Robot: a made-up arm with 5 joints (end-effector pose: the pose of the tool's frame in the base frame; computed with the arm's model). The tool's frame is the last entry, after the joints.
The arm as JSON. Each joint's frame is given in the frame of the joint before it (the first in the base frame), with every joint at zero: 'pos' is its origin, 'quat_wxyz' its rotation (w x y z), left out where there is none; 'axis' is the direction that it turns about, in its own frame. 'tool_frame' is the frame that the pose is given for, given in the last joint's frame.
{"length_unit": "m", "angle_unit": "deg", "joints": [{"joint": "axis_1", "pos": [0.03, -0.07, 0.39], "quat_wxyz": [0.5, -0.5, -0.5, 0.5], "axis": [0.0, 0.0, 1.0]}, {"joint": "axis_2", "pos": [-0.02, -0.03, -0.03], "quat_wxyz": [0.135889, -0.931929, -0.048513, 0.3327], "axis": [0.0, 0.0, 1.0]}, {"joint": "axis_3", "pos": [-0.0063, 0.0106, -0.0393], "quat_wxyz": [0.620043, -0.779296, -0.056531, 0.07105], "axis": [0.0, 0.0, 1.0]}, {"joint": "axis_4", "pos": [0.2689, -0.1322, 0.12], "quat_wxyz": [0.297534, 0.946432, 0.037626, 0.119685], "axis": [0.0, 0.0, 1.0]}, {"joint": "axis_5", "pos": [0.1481, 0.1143, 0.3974], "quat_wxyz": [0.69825, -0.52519, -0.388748, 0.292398], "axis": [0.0, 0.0, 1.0]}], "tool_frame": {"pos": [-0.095, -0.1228, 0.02], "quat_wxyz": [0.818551, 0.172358, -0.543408, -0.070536]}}
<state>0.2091 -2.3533 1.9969 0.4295 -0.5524</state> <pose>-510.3 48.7 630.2 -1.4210 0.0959 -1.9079</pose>
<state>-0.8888 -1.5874 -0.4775 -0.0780 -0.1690</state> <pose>346.7 -74.2 -137.0 1.1781 0.0926 -0.8701</pose>
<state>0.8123 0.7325 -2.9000 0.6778 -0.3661</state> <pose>-364.8 -358.9 57.7 1.3215 0.9234 1.3259</pose>
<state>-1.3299 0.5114 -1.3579 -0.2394 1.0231</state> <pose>367.6 101.8 -286.3 1.6427 0.7175 -2.9723</pose>
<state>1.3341 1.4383 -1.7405 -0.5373 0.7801</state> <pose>412.8 -689.7 464.2 -2.9392 -0.0028 -2.1875</pose>
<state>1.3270 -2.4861 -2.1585 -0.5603 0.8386</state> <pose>635.9 435.4 489.6 -0.8948 0.9632 1.1340</pose>
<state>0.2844 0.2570 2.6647 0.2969 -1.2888</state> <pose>-435.6 80.8 246.7 0.6284 0.6520 0.7113</pose>
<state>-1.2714 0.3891 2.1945 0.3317 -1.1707</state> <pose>-294.5 90.9 763.7 2.2898 -0.3090 0.5106</pose>
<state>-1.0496 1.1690 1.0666 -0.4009 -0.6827</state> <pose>220.2 -238.8 914.1 -3.0448 0.0219 -0.5511</pose>
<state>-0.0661 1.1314 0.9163 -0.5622 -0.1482</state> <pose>339.1 286.5 839.6 2.7517 -0.6910 -0.4432</pose>
